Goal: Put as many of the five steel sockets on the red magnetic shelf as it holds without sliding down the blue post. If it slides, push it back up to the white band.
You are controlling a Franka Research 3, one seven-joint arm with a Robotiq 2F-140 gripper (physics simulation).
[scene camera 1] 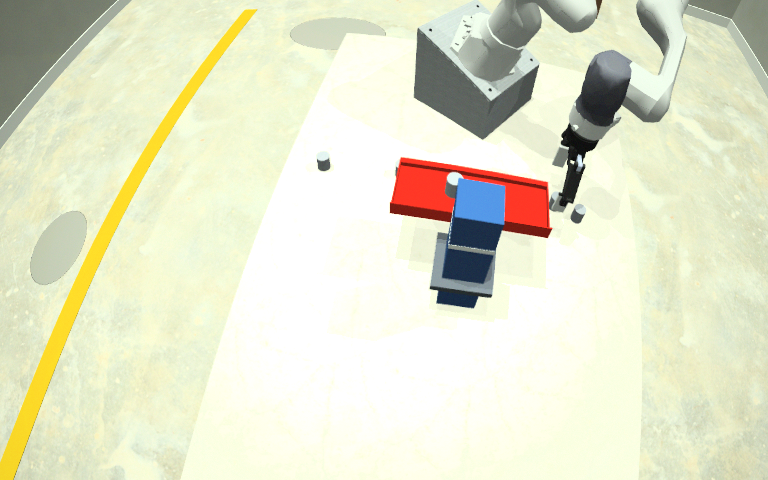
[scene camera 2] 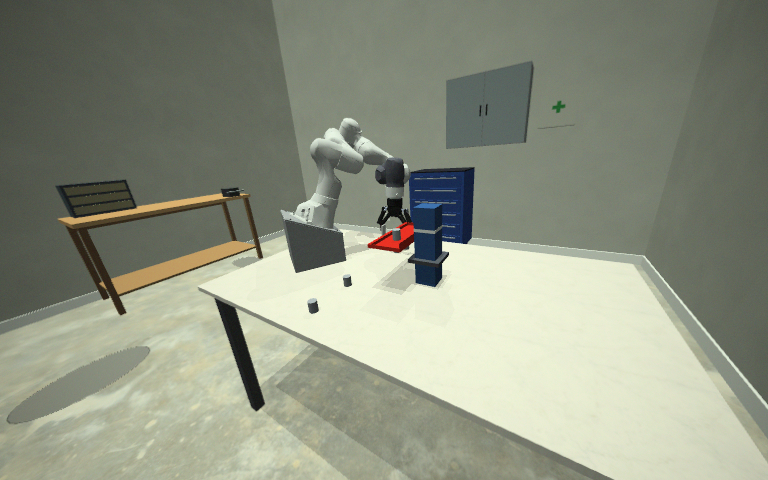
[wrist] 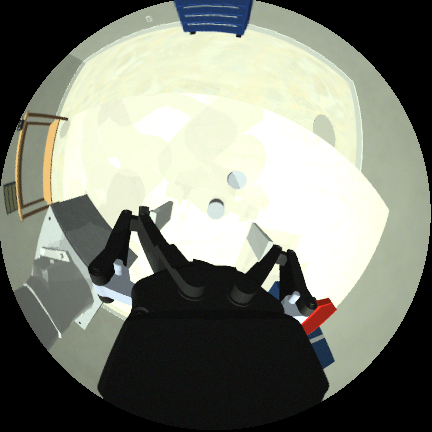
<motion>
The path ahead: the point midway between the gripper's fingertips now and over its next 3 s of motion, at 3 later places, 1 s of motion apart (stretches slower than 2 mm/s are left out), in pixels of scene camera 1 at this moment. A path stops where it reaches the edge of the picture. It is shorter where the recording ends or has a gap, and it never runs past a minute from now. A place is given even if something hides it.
My gripper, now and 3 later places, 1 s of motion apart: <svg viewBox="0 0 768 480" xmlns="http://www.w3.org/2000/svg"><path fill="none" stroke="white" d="M557 186L557 193L558 198L571 181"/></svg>
</motion>
